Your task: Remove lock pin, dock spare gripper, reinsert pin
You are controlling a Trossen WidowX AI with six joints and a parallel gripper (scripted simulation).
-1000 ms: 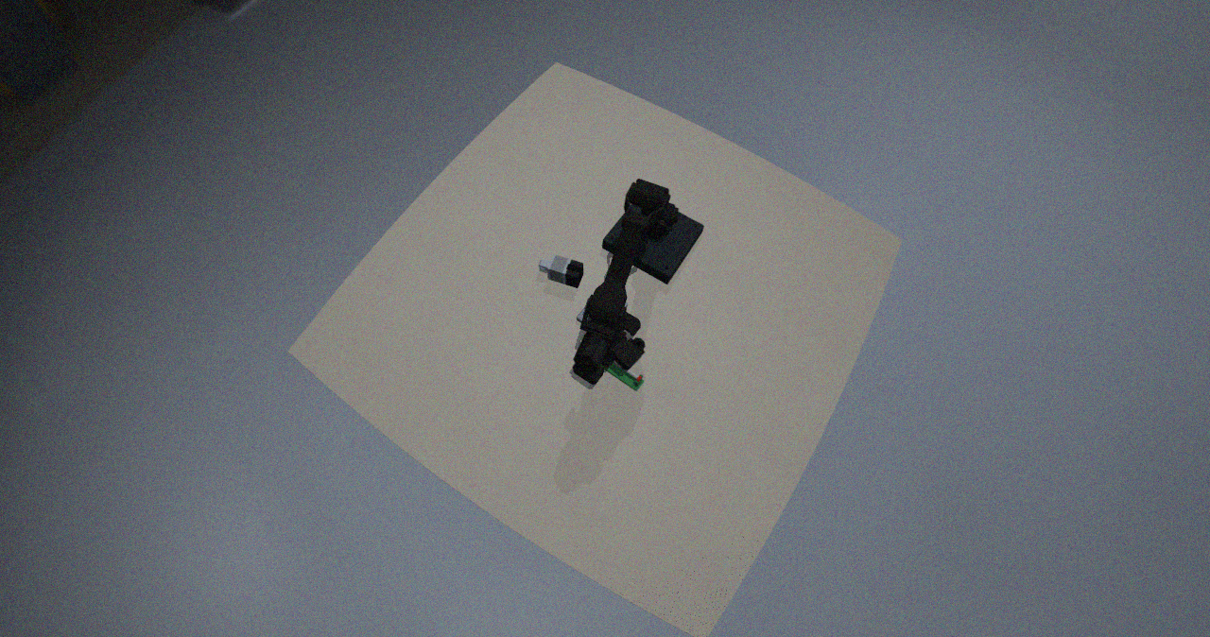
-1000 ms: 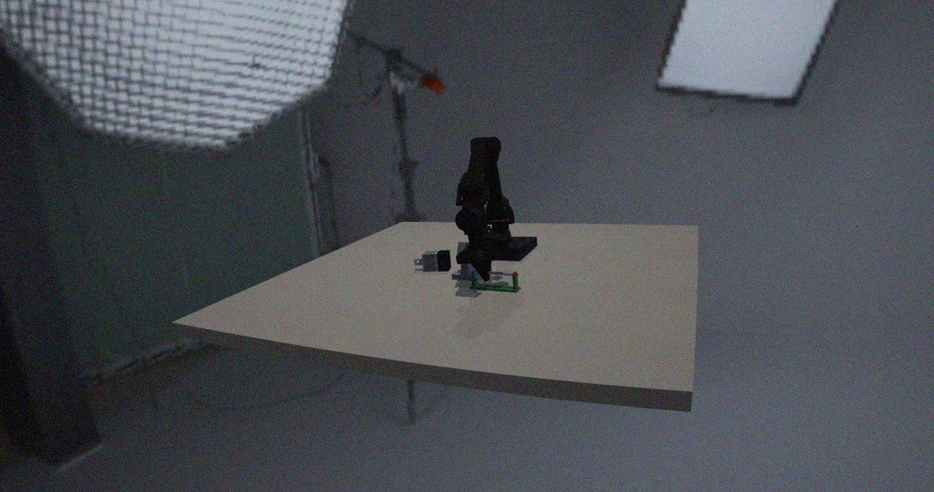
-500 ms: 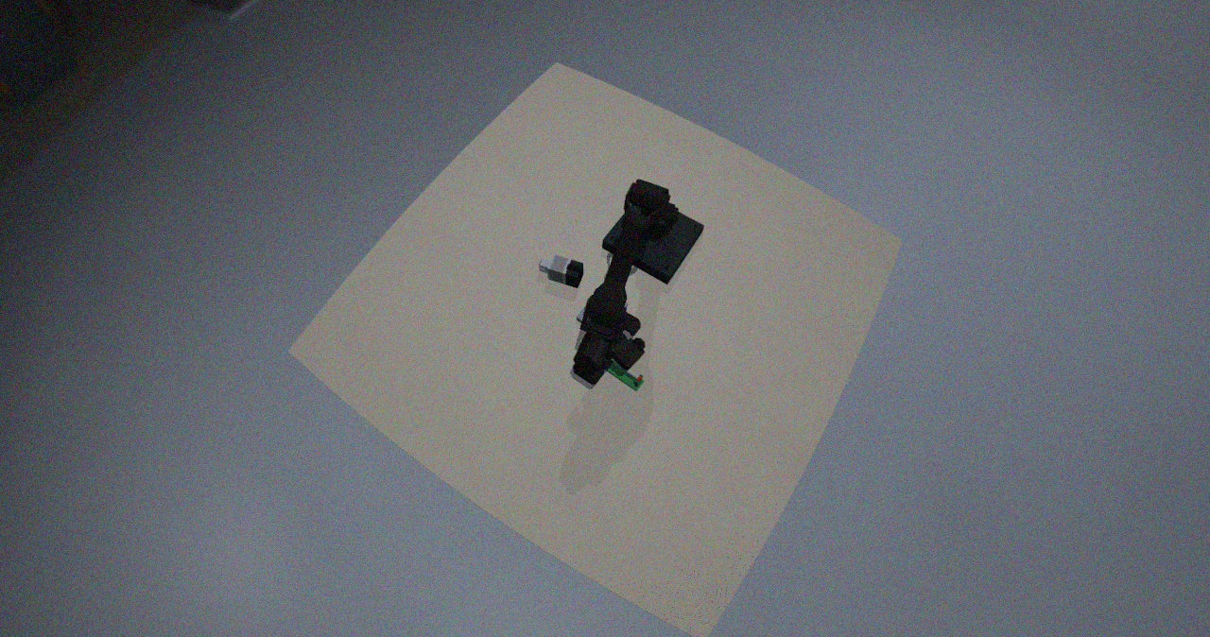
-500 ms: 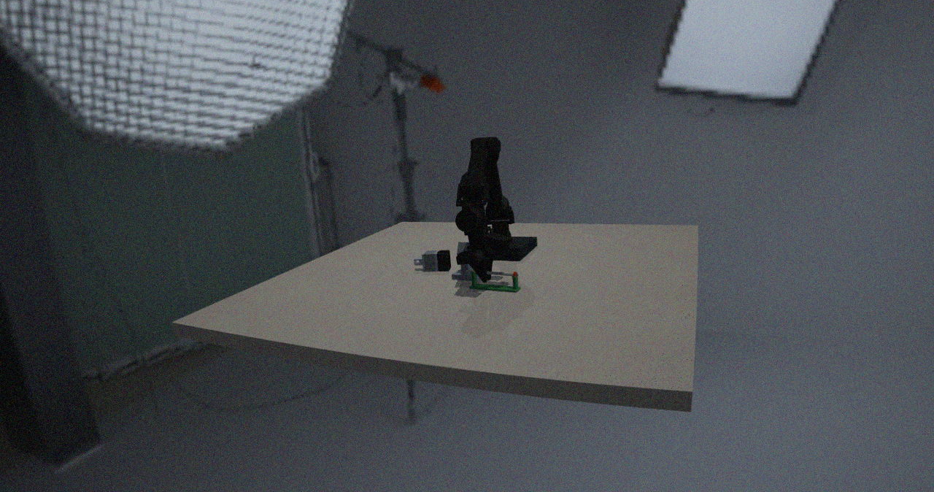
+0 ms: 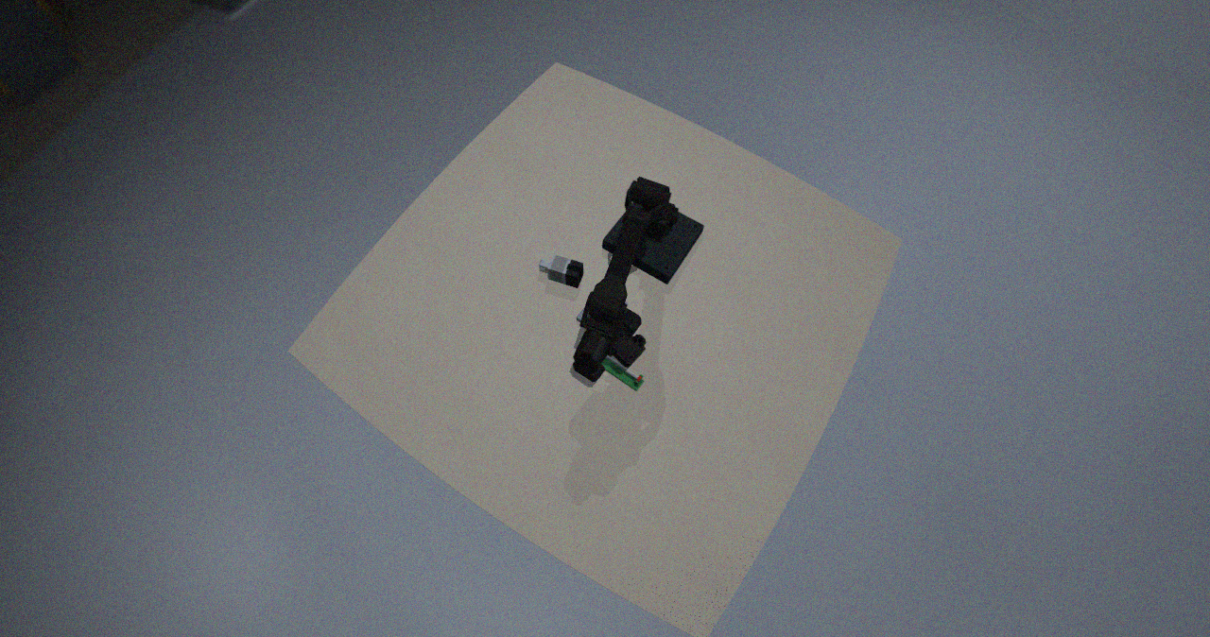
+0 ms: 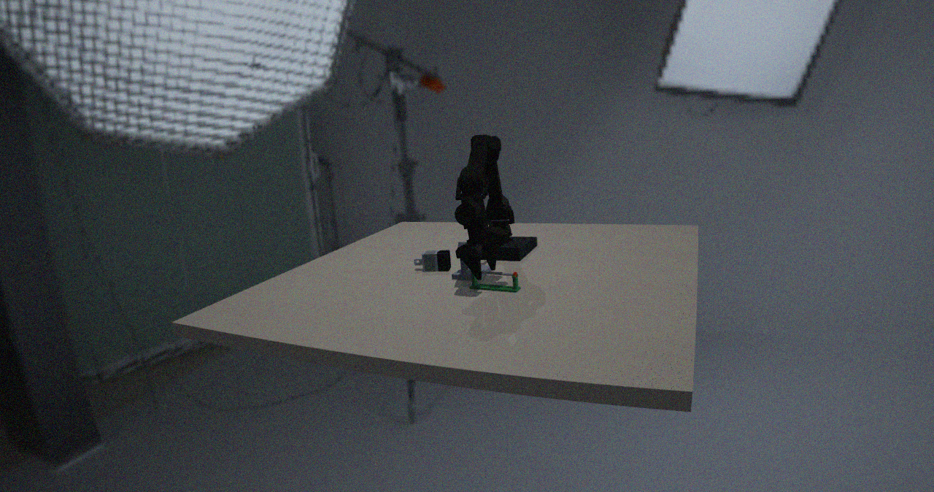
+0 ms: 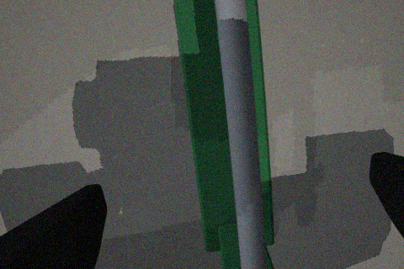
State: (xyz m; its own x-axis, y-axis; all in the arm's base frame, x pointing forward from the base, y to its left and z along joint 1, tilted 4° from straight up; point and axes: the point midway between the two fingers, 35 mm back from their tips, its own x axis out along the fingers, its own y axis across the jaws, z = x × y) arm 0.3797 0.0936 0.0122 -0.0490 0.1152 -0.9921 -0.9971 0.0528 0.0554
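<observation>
Right now the green rack is 2 cm to the left of my gripper tip and 1 cm below it. From my gripper tip the other things lie so: grey mount 10 cm behind, 9 cm to the right, 1 cm above; spare gripper 24 cm to the right, 14 cm behind, 1 cm below.
</observation>
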